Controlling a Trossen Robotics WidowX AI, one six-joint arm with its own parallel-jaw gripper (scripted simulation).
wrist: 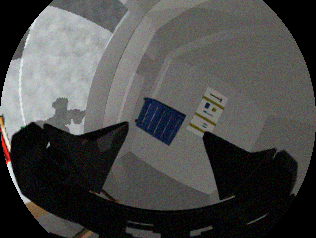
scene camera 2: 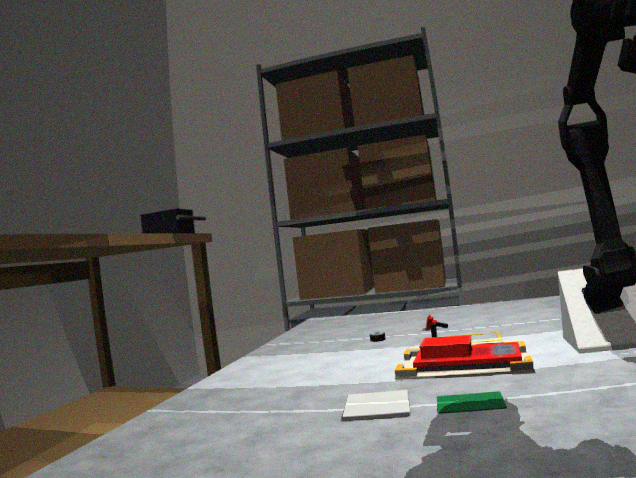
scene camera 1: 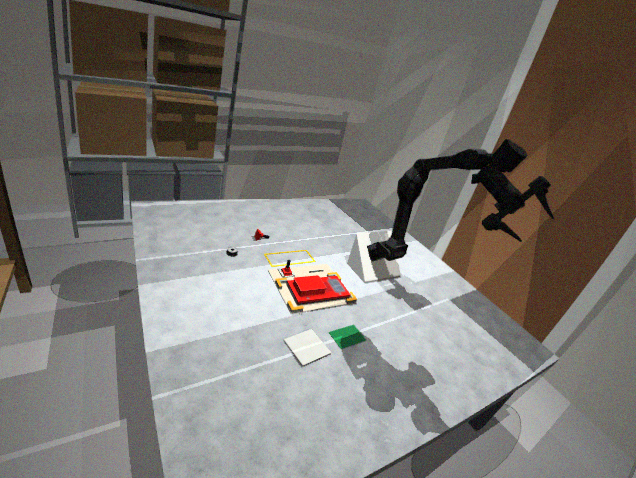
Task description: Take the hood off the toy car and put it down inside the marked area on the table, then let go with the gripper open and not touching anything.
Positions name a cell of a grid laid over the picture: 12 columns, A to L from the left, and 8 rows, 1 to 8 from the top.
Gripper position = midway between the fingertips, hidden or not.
Observation:
My gripper (scene camera 1: K4) is open, holding nothing. Also in view: a white flat plate (scene camera 2: H7).
The white flat plate shows as well in scene camera 1 (scene camera 1: F6). My gripper shows as well in the wrist view (wrist: G5). The wrist view misses the white flat plate, which is hidden by my gripper.

